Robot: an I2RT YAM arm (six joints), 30 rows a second.
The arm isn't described. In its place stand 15 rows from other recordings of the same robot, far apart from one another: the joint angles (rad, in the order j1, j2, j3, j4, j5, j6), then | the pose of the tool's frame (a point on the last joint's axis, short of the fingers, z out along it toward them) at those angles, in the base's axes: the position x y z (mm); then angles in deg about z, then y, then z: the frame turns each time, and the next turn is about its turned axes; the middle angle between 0 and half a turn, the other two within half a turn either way.
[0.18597, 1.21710, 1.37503, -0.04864, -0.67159, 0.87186] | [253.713 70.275 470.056 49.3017 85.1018 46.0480]
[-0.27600, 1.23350, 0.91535, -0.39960, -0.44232, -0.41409] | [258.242 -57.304 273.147 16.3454 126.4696 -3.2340]
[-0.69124, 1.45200, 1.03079, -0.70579, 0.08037, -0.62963] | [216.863 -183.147 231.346 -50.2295 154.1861 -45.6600]
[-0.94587, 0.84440, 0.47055, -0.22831, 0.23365, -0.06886] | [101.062 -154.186 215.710 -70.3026 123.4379 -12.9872]
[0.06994, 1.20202, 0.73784, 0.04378, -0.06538, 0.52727] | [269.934 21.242 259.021 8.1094 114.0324 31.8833]
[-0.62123, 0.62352, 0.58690, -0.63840, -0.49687, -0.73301] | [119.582 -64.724 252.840 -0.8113 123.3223 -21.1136]
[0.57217, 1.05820, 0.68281, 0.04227, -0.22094, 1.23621] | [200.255 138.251 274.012 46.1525 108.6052 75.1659]
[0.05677, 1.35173, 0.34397, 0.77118, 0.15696, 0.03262] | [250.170 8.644 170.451 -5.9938 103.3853 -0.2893]
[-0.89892, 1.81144, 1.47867, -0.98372, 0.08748, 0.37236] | [222.656 -284.957 240.627 -70.7239 164.6090 2.7562]
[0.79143, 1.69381, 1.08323, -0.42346, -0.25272, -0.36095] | [234.732 250.247 190.982 72.1402 146.3125 2.1118]
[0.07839, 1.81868, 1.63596, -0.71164, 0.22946, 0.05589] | [404.015 23.614 299.176 -15.9697 139.4086 -12.6167]
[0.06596, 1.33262, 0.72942, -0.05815, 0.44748, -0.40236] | [277.652 2.903 215.316 -27.5278 123.6219 -41.6647]
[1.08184, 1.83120, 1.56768, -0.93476, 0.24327, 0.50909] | [185.894 331.138 261.606 27.6947 154.6875 -2.4823]
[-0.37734, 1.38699, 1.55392, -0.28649, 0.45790, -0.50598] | [281.042 -128.314 460.293 -48.0189 96.1417 -32.0304]
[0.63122, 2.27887, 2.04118, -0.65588, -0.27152, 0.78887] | [407.544 309.736 230.270 60.1204 138.6565 63.6446]
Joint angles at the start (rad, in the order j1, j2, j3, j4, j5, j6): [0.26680, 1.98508, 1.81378, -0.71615, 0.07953, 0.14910]
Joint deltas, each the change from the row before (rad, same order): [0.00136, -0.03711, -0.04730, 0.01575, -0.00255, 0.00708]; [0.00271, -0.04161, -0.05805, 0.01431, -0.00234, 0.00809]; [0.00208, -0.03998, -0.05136, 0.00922, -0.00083, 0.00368]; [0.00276, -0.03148, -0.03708, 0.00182, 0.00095, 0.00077]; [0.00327, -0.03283, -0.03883, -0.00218, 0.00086, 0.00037]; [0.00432, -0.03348, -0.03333, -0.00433, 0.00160, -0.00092]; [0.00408, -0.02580, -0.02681, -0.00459, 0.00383, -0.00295]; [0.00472, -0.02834, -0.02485, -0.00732, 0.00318, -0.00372]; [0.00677, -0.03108, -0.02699, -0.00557, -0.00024, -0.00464]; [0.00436, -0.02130, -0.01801, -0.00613, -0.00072, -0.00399]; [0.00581, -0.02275, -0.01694, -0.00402, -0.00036, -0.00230]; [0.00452, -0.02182, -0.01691, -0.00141, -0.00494, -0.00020]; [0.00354, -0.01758, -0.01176, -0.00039, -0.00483, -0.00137]
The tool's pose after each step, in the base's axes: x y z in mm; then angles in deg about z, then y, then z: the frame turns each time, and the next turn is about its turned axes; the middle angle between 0 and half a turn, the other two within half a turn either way. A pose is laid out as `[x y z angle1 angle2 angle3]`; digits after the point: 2 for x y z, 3 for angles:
[423.69 113.58 289.21 8.446 140.323 3.613]
[413.47 112.06 288.75 8.793 140.456 4.215]
[403.49 110.23 289.01 8.970 140.584 4.461]
[395.24 109.06 289.63 9.011 140.794 4.399]
[386.17 107.82 289.68 9.051 141.255 4.270]
[377.08 106.92 291.32 9.116 141.483 4.057]
[369.79 106.29 291.95 8.946 141.780 3.546]
[361.90 105.70 293.76 8.886 141.978 3.054]
[353.25 105.71 295.74 9.281 142.063 2.787]
[347.19 105.53 296.95 9.569 142.229 2.575]
[340.97 105.77 299.01 9.954 142.130 2.493]
[335.21 105.78 300.80 10.704 141.960 2.885]
[330.77 105.81 302.80 11.401 141.678 3.218]

